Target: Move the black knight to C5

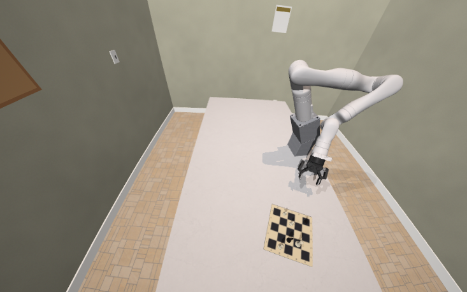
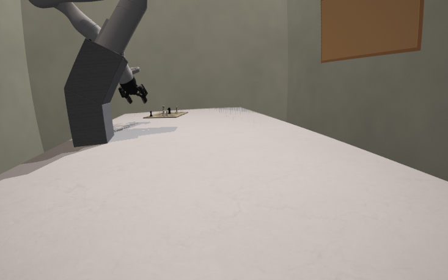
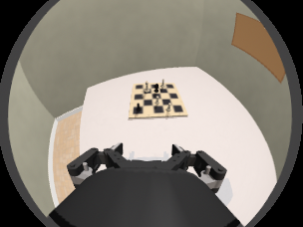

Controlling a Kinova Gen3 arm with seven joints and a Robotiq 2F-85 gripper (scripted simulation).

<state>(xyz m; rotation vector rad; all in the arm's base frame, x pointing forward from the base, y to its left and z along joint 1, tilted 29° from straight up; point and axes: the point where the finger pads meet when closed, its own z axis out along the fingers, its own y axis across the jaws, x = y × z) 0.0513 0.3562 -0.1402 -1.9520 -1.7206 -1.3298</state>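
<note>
Now: hand 9 cm short of the black knight, 28 cm to the right of it and 9 cm above it. Round my hand: light piece (14 cm ahead, 31 cm to the left, 8 cm below); then chessboard (9 cm ahead, 24 cm to the left, 10 cm below); then black pawn (18 cm to the left, 9 cm below).
</note>
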